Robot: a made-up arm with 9 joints. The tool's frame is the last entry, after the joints.
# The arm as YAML. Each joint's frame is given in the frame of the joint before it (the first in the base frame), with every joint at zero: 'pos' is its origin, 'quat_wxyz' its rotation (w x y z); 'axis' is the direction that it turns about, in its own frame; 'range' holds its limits. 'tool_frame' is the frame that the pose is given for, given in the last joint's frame.
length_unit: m
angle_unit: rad
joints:
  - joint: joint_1
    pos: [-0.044, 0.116, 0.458]
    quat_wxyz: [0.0, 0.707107, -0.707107, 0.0]
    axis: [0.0, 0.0, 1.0]
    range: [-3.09, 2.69]
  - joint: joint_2
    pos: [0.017, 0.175, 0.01]
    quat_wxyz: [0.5, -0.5, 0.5, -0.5]
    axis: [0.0, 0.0, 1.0]
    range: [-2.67, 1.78]
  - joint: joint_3
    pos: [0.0, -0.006, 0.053]
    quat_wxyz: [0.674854, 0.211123, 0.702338, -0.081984]
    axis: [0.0, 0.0, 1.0]
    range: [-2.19, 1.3]
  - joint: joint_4
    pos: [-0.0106, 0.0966, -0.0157]
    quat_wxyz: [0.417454, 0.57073, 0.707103, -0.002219]
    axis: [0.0, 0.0, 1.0]
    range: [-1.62, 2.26]
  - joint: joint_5
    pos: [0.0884, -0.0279, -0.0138]
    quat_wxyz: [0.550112, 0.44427, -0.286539, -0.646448]
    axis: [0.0, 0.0, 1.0]
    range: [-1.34, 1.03]
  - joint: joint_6
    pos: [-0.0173, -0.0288, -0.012]
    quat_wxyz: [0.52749, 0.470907, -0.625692, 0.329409]
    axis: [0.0, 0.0, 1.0]
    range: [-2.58, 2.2]
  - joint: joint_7
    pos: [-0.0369, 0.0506, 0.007]
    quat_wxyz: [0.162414, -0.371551, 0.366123, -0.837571]
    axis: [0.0, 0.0, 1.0]
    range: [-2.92, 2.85]
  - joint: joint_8
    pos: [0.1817, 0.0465, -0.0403]
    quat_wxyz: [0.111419, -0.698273, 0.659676, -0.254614]
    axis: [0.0, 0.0, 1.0]
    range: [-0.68, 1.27]
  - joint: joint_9
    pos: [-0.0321, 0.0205, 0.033]
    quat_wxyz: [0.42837, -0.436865, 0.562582, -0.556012]
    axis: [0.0, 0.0, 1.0]
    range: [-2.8, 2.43]
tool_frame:
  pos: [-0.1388, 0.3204, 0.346]
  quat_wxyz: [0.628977, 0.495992, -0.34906, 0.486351]
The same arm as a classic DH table. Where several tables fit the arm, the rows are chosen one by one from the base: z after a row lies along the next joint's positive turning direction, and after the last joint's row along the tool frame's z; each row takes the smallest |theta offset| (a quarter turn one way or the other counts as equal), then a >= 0, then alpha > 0; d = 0 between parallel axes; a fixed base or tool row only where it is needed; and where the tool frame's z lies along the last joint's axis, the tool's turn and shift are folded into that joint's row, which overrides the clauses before.
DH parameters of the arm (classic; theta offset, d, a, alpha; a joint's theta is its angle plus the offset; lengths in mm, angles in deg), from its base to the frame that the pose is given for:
base (fixed): -69.23 0 -124.1 180
joint_1: -69.23 -448 -175 -90
joint_2: 66.34 70.2 -5.5 94.34
joint_3: -29.41 -72.8 68.1 130.65
joint_4: 46.18 -63.9 -39.3 -63.83
joint_5: -37.83 -97.8 5.8 -103.09
joint_6: -38.59 71.1 21.7 62.88
joint_7: 35.81 139.7 -105.1 -147.73
joint_8: 52.45 323.4 11.8 90.84
joint_9: 2.36 399.2 124.3 -74.67
tool (fixed): -107.15 -338.3 0 0
Joint limits (deg, base to tool): -177.04..154.13 -152.98..101.99 -125.48..74.48 -92.82..129.49 -76.78..59.01 -147.82..126.05 -167.3..163.29 -38.96..72.77 -160.43..139.23

